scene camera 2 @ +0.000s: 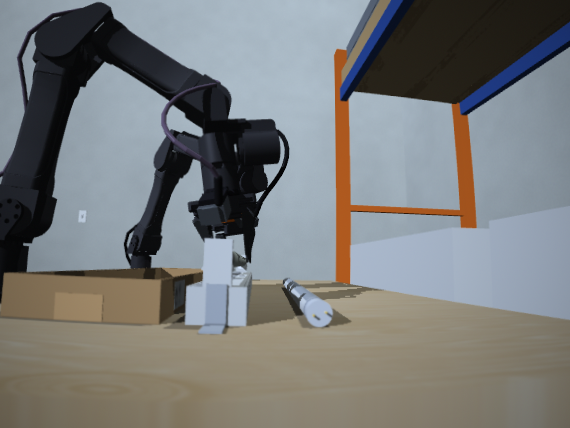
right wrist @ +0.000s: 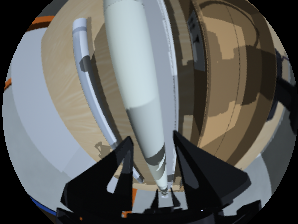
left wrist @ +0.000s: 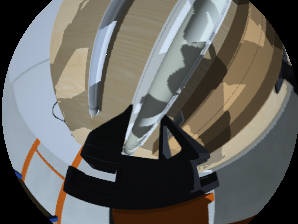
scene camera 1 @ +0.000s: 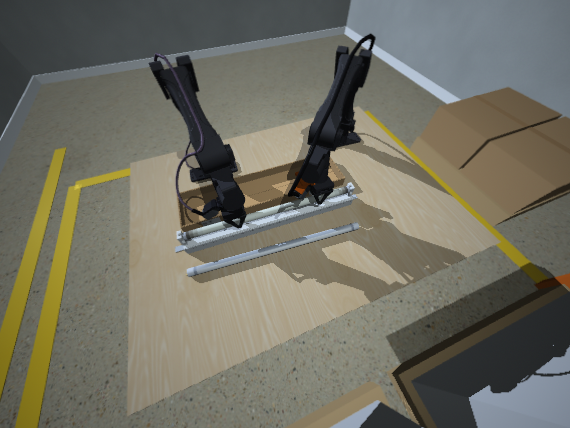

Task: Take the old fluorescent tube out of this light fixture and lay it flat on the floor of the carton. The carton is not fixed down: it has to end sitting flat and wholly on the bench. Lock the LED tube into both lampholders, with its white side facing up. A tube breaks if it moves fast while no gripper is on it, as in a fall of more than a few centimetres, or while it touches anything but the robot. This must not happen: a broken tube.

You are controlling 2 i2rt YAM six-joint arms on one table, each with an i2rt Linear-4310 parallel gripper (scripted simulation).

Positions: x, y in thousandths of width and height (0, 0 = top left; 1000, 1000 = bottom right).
Labels:
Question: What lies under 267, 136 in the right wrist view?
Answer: An LED tube.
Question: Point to a white fixture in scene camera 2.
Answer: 380, 711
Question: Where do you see a brown carton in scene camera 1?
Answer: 462, 443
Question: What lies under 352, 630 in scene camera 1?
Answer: An LED tube.

